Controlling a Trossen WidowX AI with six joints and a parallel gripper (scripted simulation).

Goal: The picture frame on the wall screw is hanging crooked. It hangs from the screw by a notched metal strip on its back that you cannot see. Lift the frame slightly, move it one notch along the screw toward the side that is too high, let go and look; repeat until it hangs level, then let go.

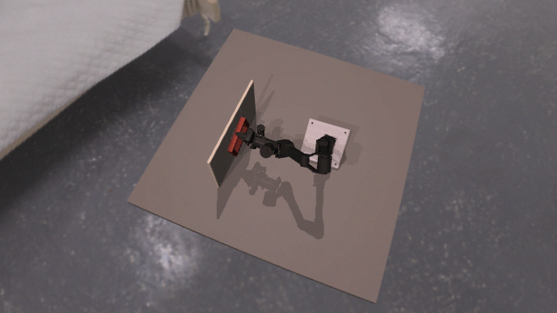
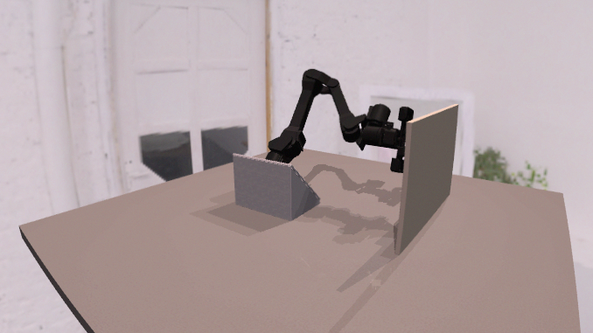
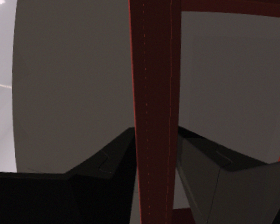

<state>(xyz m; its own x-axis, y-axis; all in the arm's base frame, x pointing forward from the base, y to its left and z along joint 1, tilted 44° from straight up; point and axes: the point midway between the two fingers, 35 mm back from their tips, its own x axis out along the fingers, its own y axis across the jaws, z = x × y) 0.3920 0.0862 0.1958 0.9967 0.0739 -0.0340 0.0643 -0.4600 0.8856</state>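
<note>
The red picture frame is 5 cm below my gripper tip and 1 cm to the right of it. Also, from my gripper tip: wall panel (6 cm below, 2 cm to the right, 2 cm ahead).
</note>
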